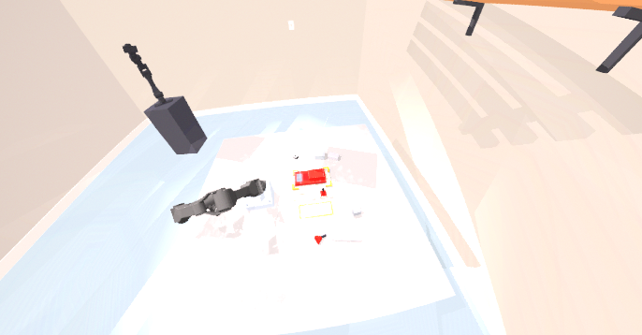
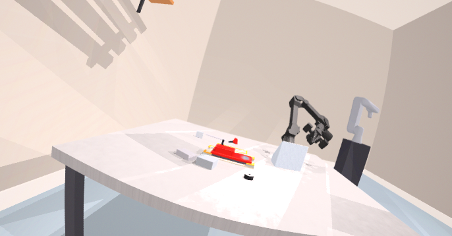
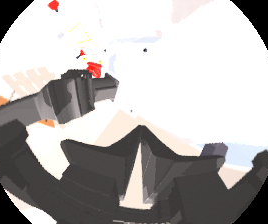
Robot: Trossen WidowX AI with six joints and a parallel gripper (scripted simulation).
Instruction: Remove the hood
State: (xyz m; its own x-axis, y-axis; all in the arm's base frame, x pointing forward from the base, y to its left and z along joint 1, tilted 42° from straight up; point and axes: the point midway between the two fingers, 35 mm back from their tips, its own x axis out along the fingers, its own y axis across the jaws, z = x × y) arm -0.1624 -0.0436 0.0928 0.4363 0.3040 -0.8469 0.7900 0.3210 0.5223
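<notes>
Now: gripper tip 460 mm short of the hood, 190 mm to the right of it and 120 mm above it. Round my gripper tip: white cube: 680 mm ahead, 70 mm to the right, 140 mm below; black wheel: 310 mm ahead, 390 mm to the left, 150 mm below.
</notes>
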